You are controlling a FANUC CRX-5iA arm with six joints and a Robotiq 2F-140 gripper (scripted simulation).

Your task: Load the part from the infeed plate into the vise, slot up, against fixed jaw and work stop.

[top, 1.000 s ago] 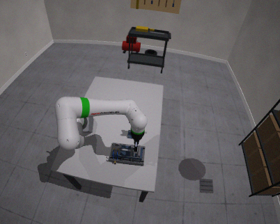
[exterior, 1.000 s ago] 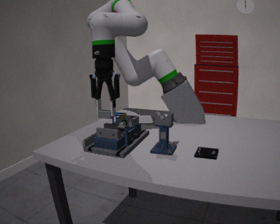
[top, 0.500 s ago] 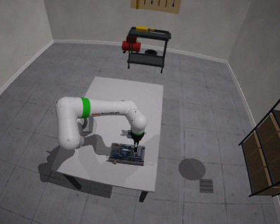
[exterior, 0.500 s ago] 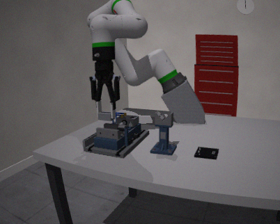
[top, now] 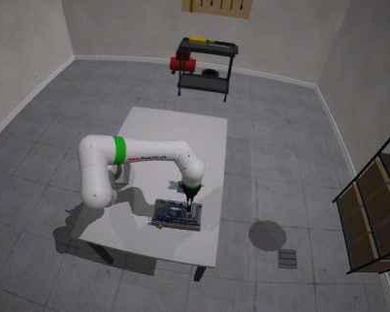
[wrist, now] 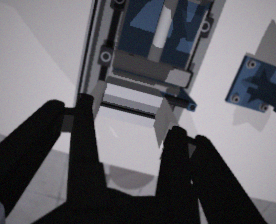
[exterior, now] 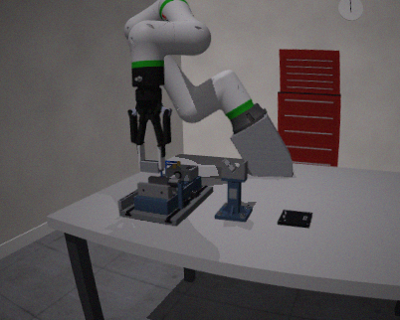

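Now: the part 2 cm below my hand. From my hand the other things lie so: air cylinder rod 9 cm behind, 1 cm to the left, 9 cm below; blue work stop 1 cm behind, 9 cm to the left, 11 cm below; black infeed plate 12 cm behind, 40 cm to the left, 16 cm below.
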